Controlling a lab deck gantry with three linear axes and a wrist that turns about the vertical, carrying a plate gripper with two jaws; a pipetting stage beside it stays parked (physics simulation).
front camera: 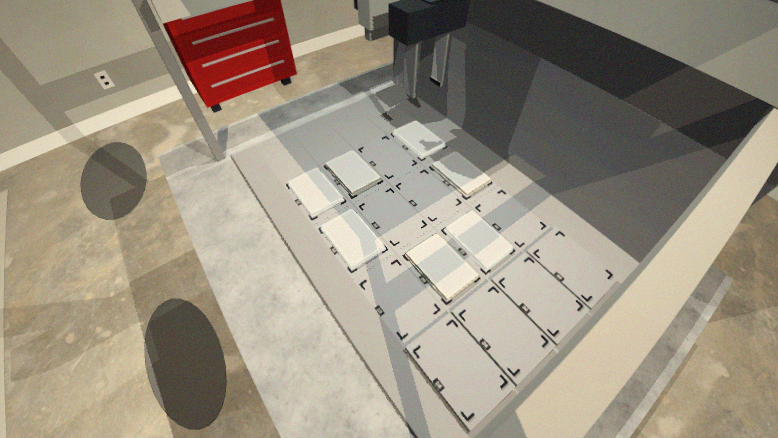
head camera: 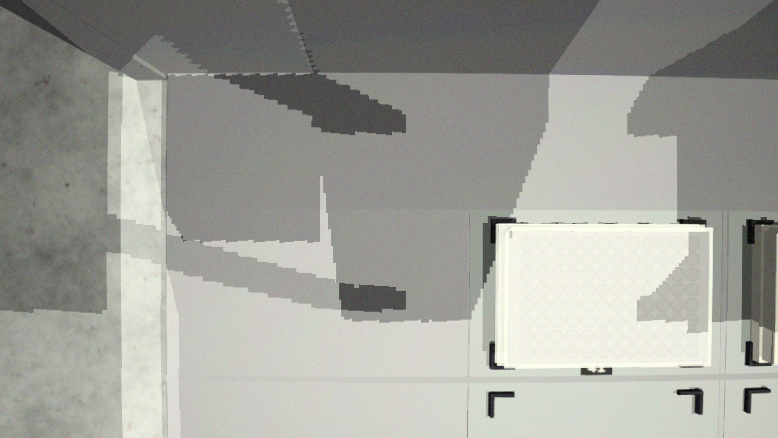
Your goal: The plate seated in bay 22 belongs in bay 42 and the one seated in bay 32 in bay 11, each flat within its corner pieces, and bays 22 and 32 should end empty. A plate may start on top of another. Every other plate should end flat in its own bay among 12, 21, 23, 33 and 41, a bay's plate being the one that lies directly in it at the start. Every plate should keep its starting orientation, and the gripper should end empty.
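Places are measured from the robot's base along level axes (x left, y ahead, z down), in centimetres.
Where they show: gripper, fingertip midpoint: (front camera: 423, 88); robot's base, link origin: (front camera: 287, 185).
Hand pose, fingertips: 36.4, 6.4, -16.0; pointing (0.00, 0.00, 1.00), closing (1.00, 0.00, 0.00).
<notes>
Things, the pixels of their top centre, and the offset from my fingertips, as dx, dy, dz. "spot": a spot on its surface instead.
- white plate, top centre: (front camera: 461, 171) +0.0, +16.4, +14.5
- Bay 22, surface spot: (front camera: 393, 216) spot: -21.4, +16.8, +16.0
- bay 32, surface spot: (front camera: 428, 194) spot: -10.7, +16.5, +16.0
- bay 12, surface spot: (front camera: 352, 239) spot: -32.6, +17.3, +14.5
- bay 21, surface spot: (front camera: 353, 171) spot: -21.5, +0.6, +14.5
- bay 23, surface spot: (front camera: 442, 266) spot: -21.7, +33.4, +14.5
- bay 33, surface spot: (front camera: 479, 239) spot: -11.1, +33.3, +14.5
- bay 41, surface spot: (head camera: 604, 296) (front camera: 418, 135) spot: +0.1, -0.4, +14.5
My gripper (front camera: 424, 90) is open and empty at the far end of the deck, raised above it beyond bay 41; its jaws do not show in the head view. A white plate (front camera: 461, 173) (head camera: 768, 293) sits in bay 42, cut off in the head view. Another (front camera: 315, 191) sits in bay 11. Bay 22 (front camera: 393, 216) and bay 32 (front camera: 428, 194) are empty. Other white plates lie in bay 12 (front camera: 352, 239), bay 21 (front camera: 353, 171), bay 23 (front camera: 442, 266), bay 33 (front camera: 479, 239) and bay 41 (front camera: 418, 137) (head camera: 604, 296). All look flat.
The dark wall (front camera: 582, 119) runs along the back of the deck. A pale beam (front camera: 664, 261) crosses the near right side in the front view. A grey post (front camera: 187, 92) stands at the far left corner, with a red drawer cabinet (front camera: 239, 51) behind it.
</notes>
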